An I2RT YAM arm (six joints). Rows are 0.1 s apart.
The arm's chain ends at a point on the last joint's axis. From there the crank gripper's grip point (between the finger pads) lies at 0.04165 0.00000 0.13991 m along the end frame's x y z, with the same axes.
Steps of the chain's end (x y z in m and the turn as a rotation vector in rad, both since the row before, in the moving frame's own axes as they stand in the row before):
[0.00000, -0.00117, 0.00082, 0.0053, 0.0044, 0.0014]
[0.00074, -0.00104, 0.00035, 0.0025, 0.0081, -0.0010]
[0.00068, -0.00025, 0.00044, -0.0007, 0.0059, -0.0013]
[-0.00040, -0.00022, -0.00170, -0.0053, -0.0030, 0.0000]
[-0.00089, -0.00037, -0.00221, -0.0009, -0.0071, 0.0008]
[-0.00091, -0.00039, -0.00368, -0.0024, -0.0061, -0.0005]
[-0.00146, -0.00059, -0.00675, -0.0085, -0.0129, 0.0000]
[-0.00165, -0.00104, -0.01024, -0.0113, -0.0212, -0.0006]
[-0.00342, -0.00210, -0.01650, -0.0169, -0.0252, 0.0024]
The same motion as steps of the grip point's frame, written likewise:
[0.00062, -0.00185, 0.00063, 0.0053, 0.0044, 0.0014]
[0.00187, -0.00143, 0.00001, 0.0025, 0.0081, -0.0010]
[0.00150, -0.00021, 0.00019, -0.0007, 0.0059, -0.0013]
[-0.00082, 0.00052, -0.00158, -0.0053, -0.0030, 0.0000]
[-0.00188, -0.00021, -0.00192, -0.0009, -0.0071, 0.0008]
[-0.00176, -0.00007, -0.00343, -0.0024, -0.0061, -0.0005]
[-0.00327, 0.00060, -0.00623, -0.0085, -0.0129, 0.0000]
[-0.00462, 0.00052, -0.00940, -0.0113, -0.0212, -0.0006]
[-0.00696, 0.00037, -0.01552, -0.0169, -0.0252, 0.0024]

